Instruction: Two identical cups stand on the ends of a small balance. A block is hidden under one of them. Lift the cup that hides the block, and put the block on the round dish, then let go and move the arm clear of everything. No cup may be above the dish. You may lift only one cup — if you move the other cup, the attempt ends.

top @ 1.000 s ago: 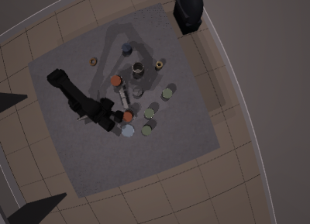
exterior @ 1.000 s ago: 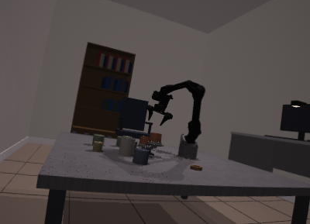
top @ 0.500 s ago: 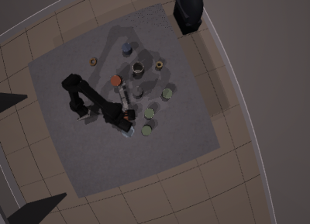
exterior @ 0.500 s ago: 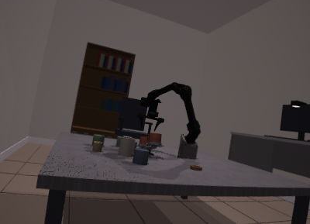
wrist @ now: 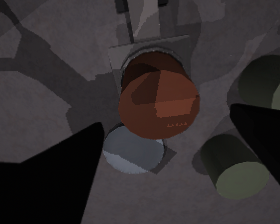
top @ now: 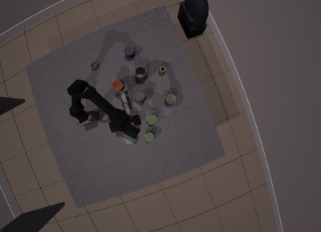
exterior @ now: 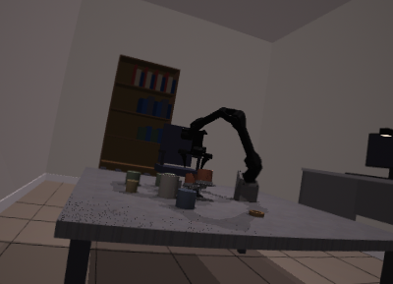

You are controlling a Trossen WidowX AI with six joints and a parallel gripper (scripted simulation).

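Right now the orange cup is 20 mm to the right of my gripper tip and 60 mm below it. Round my gripper tip: balance 30 mm ahead, 130 mm to the left, 80 mm below; then grey-blue round dish 70 mm behind, 100 mm to the right, 120 mm below; then teal block 80 mm below.
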